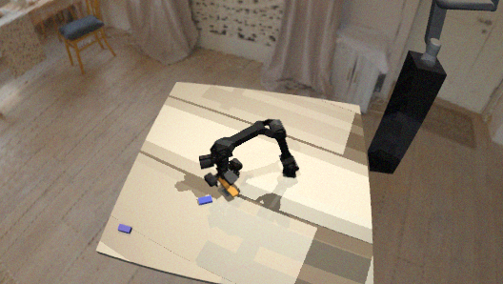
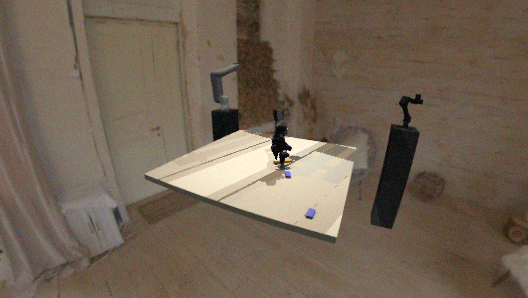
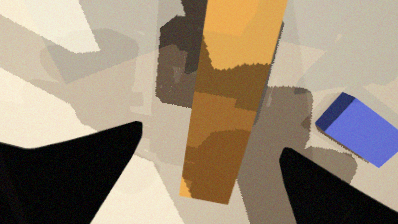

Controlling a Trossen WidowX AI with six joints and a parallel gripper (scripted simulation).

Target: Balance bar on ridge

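The orange bar is 20 mm to the left of my gripper tip and 20 mm behind it. Round my gripper tip: blue block (100 mm to the left, 80 mm ahead, 40 mm below).
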